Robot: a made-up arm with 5 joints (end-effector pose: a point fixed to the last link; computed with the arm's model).
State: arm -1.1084 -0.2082 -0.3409 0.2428 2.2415
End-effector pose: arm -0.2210 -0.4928 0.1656 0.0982 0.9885 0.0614 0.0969
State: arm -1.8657 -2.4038 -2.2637 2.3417 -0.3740
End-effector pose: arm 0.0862 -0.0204 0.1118 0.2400 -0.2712 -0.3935 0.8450
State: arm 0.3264 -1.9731 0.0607 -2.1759 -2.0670
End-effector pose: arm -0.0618 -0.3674 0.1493 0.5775 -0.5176 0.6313 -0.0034
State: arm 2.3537 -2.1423 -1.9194 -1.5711 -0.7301
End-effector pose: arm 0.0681 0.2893 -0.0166 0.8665 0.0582 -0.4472 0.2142
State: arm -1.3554 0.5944 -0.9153 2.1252 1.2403
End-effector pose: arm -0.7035 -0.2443 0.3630 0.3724 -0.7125 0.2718 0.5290
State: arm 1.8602 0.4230 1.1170 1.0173 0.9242
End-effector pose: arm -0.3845 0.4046 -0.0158 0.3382 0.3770 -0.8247 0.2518
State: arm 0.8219 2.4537 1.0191 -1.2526 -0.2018
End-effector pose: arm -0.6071 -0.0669 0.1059 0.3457 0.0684 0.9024 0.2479
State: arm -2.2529 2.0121 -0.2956 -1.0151 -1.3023
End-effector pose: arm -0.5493 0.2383 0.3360 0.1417 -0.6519 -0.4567 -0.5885
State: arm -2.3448 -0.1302 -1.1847 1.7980 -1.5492
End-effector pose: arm -0.4632 -0.0185 0.5328 0.8694 -0.3866 0.3029 -0.0530
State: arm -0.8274 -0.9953 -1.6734 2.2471 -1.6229
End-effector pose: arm -0.2146 -0.4463 -0.0142 0.8293 0.2019 0.0788 0.5150
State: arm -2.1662 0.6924 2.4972 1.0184 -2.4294
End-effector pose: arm -0.5050 -0.2508 0.1989 0.2171 -0.3076 -0.7325 0.5672
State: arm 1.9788 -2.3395 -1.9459 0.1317 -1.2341
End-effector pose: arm 0.0298 0.0748 -0.0845 0.7333 -0.2145 0.4164 0.4928
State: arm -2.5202 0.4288 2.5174 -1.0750 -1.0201
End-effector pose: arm -0.4894 -0.1749 0.2368 0.6327 -0.3974 0.6007 -0.2844
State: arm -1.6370 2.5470 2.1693 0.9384 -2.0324
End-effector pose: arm -0.5008 0.1789 0.0574 0.1829 -0.9383 -0.2785 0.0920
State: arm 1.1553 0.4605 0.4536 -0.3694 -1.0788
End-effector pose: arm -0.3014 0.1996 -0.2203 0.4178 0.8785 0.2263 0.0497
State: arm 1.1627 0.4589 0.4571 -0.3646 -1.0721
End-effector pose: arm -0.3010 0.2022 -0.2179 0.4166 0.8791 0.2249 0.0553
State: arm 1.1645 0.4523 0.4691 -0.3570 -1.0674
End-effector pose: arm -0.2991 0.2036 -0.2156 0.4162 0.8796 0.2210 0.0654
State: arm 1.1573 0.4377 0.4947 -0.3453 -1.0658
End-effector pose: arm -0.2946 0.2032 -0.2133 0.4170 0.8797 0.2129 0.0827
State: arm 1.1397 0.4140 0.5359 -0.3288 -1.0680
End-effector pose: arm -0.2874 0.2006 -0.2113 0.4192 0.8788 0.2007 0.1084
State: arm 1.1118 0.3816 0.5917 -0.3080 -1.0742
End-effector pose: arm -0.2777 0.1957 -0.2093 0.4231 0.8755 0.1851 0.1423
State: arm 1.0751 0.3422 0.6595 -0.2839 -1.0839
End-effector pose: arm -0.2662 0.1887 -0.2072 0.4287 0.8686 0.1681 0.1832
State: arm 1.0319 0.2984 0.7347 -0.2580 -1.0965
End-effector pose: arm -0.2540 0.1800 -0.2051 0.4356 0.8573 0.1519 0.2287
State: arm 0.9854 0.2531 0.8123 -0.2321 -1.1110
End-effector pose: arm -0.2420 0.1703 -0.2028 0.4432 0.8417 0.1385 0.2756
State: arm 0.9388 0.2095 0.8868 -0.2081 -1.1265
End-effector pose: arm -0.2311 0.1605 -0.2005 0.4508 0.8231 0.1292 0.3204
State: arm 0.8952 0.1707 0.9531 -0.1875 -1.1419
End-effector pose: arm -0.2218 0.1512 -0.1985 0.4578 0.8036 0.1243 0.3596
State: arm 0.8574 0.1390 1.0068 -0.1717 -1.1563
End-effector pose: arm -0.2145 0.1431 -0.1969 0.4636 0.7857 0.1230 0.3906
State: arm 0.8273 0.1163 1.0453 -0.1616 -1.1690
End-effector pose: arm -0.2093 0.1366 -0.1960 0.4681 0.7719 0.1244 0.4117
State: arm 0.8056 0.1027 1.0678 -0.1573 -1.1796
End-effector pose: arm -0.2061 0.1316 -0.1961 0.4713 0.7635 0.1269 0.4229
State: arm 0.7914 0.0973 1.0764 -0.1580 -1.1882
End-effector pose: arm -0.2046 0.1280 -0.1969 0.4734 0.7603 0.1300 0.4254
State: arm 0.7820 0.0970 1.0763 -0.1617 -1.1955
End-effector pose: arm -0.2040 0.1253 -0.1983 0.4748 0.7604 0.1331 0.4227
